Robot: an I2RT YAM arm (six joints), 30 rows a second.
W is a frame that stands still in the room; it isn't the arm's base.
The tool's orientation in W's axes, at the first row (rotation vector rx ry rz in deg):
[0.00, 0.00, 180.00]
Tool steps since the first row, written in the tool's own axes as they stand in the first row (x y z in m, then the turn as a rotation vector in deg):
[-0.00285, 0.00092, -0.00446, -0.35, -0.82, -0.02]
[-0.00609, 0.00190, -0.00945, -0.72, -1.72, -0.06]
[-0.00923, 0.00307, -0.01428, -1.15, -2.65, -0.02]
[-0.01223, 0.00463, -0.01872, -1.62, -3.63, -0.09]
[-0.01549, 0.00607, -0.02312, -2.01, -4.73, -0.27]
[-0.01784, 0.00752, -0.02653, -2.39, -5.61, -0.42]
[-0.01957, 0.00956, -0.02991, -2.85, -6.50, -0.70]
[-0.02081, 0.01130, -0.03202, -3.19, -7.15, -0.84]
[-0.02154, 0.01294, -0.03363, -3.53, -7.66, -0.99]
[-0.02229, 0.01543, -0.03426, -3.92, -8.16, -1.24]
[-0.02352, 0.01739, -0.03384, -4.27, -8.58, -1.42]
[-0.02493, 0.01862, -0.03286, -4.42, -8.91, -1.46]
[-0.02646, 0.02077, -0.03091, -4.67, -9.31, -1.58]
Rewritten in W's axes. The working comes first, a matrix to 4 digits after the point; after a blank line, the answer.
The tool's axes in the first row as the columns of a matrix, in W's axes (used below as rounded here):
[-1.0000, 0.0000, 0.0000]
[0.0000, -1.0000, 0.0000]
[0.0000, 0.0000, 1.0000]

[0.00285, -0.00092, -0.00446, 0.35, 0.82, -0.02]
[0.00609, -0.00190, -0.00945, 0.72, 1.72, -0.06]
[0.00923, -0.00307, -0.01428, 1.15, 2.65, -0.02]
[0.01223, -0.00463, -0.01872, 1.62, 3.63, -0.09]
[0.01549, -0.00607, -0.02312, 2.01, 4.73, -0.27]
[0.01784, -0.00752, -0.02653, 2.39, 5.61, -0.42]
[0.01957, -0.00956, -0.02991, 2.85, 6.50, -0.70]
[0.02081, -0.01130, -0.03202, 3.19, 7.15, -0.84]
[0.02154, -0.01294, -0.03363, 3.53, 7.66, -0.99]
[0.02229, -0.01543, -0.03426, 3.92, 8.16, -1.24]
[0.02352, -0.01739, -0.03384, 4.27, 8.58, -1.42]
[0.02493, -0.01862, -0.03286, 4.42, 8.91, -1.46]
[0.02646, -0.02077, -0.03091, 4.67, 9.31, -1.58]

